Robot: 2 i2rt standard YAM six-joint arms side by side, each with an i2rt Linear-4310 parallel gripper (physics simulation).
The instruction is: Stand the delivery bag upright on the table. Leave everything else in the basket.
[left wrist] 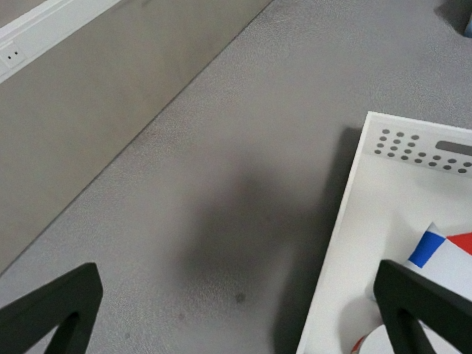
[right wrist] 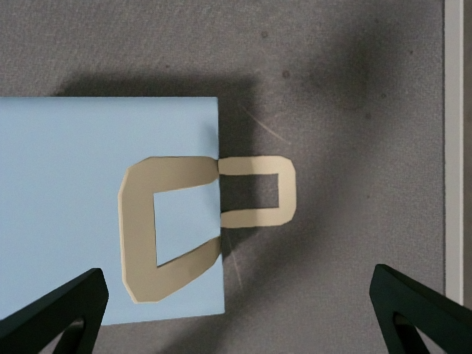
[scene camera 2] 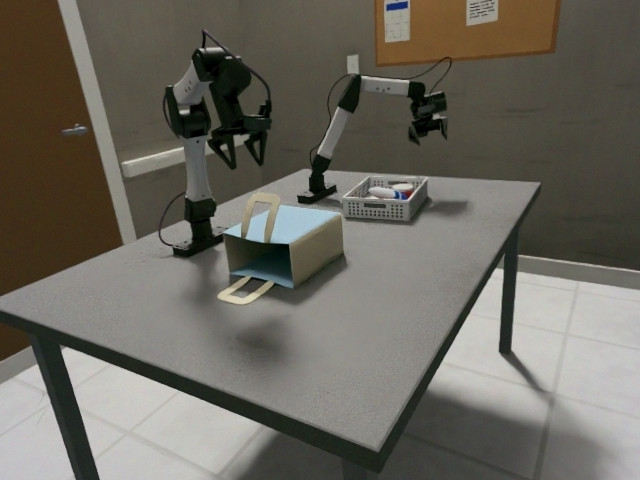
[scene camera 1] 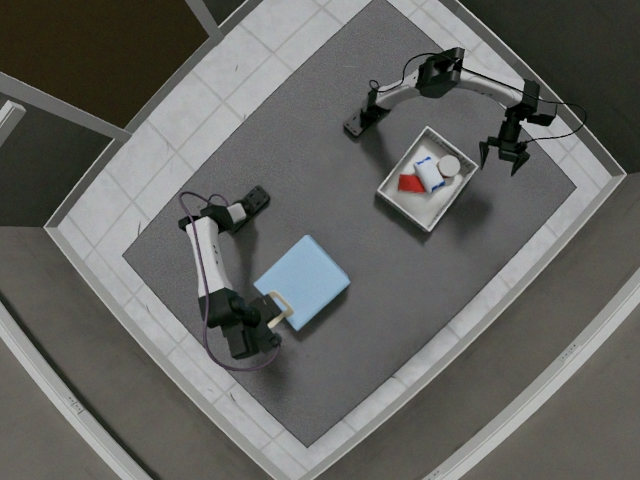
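Observation:
The light-blue delivery bag (scene camera 1: 310,273) (scene camera 2: 310,221) (right wrist: 60,200) lies on its side on the table (scene camera 1: 372,356) (scene camera 2: 413,284), its open end toward the front in scene camera 2. Its upper cream handle (scene camera 2: 258,198) (right wrist: 138,235) sticks up from the top edge. Its lower cream handle (scene camera 2: 226,296) (right wrist: 287,190) lies low by the opening. My right gripper (scene camera 2: 247,165) (right wrist: 238,279) is open and empty above the bag's handle end; its fingers are hidden in scene camera 1. My left gripper (scene camera 1: 497,171) (scene camera 2: 432,141) (left wrist: 238,275) is open and empty, high beside the basket.
The white basket (scene camera 1: 402,210) (scene camera 2: 361,208) (left wrist: 332,240) holds a white pack with blue bands (scene camera 1: 428,173) (scene camera 2: 382,192) (left wrist: 447,270), a red box (scene camera 1: 409,183) (left wrist: 462,241) and a white-lidded tub (scene camera 1: 448,165) (scene camera 2: 402,187) (left wrist: 381,344). A wall runs near the table in the left wrist view.

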